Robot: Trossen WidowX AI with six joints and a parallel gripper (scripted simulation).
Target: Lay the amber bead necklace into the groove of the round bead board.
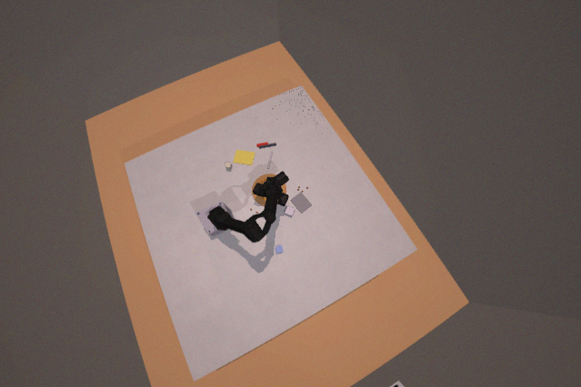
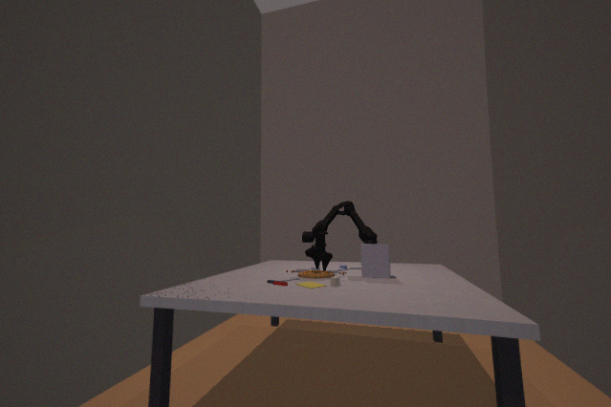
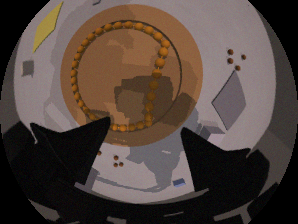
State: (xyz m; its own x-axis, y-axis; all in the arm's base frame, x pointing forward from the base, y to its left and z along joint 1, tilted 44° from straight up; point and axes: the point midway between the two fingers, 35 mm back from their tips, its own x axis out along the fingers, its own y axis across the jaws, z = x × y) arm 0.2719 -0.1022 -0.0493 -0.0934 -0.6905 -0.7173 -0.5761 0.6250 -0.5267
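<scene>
The round bead board lies 6 cm to the left of my gripper tip, 2 cm ahead of it and 1 cm below it. Round my gripper tip: blue cube (26 cm to the right, 11 cm behind, 1 cm below); thin grey bar (23 cm to the left, 12 cm ahead, 2 cm below); grey square plate (13 cm ahead, 10 cm to the right, 2 cm below).
</scene>
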